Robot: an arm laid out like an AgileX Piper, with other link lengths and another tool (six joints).
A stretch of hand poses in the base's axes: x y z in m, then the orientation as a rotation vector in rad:
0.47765, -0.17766, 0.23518, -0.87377, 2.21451, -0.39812
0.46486, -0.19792, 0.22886, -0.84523, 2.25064, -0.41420
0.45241, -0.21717, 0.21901, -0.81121, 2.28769, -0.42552
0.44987, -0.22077, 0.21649, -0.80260, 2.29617, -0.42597
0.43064, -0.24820, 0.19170, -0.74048, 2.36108, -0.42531
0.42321, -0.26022, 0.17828, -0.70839, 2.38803, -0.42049
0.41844, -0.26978, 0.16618, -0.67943, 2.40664, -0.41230
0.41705, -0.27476, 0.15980, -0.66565, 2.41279, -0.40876
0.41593, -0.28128, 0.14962, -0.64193, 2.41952, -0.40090
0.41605, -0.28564, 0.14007, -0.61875, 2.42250, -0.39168
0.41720, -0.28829, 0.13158, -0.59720, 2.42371, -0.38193
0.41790, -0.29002, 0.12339, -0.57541, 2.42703, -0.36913
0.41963, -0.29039, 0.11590, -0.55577, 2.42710, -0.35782
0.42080, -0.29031, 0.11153, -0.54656, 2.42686, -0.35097
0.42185, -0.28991, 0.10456, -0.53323, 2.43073, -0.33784
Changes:
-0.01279, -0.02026, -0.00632, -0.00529, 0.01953, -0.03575
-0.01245, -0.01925, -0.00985, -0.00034, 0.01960, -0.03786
-0.00254, -0.00360, -0.00252, 0.00168, 0.00453, -0.00855
-0.01923, -0.02743, -0.02479, 0.01388, 0.03755, -0.06158
-0.00743, -0.01202, -0.01342, 0.01057, 0.01450, -0.02821
-0.00477, -0.00956, -0.01210, 0.01258, 0.00852, -0.02260
-0.00139, -0.00498, -0.00638, 0.00590, 0.00165, -0.00999
-0.00112, -0.00652, -0.01018, 0.01167, -0.00046, -0.01560
0.00012, -0.00436, -0.00955, 0.01274, -0.00351, -0.01385
0.00115, -0.00265, -0.00849, 0.01279, -0.00449, -0.01219
0.00070, -0.00173, -0.00819, 0.01489, -0.00223, -0.01225
0.00173, -0.00037, -0.00749, 0.01343, -0.00462, -0.01035
0.00117, 0.00008, -0.00437, 0.00743, -0.00229, -0.00441
0.00105, 0.00040, -0.00697, 0.01280, 0.00094, -0.00670

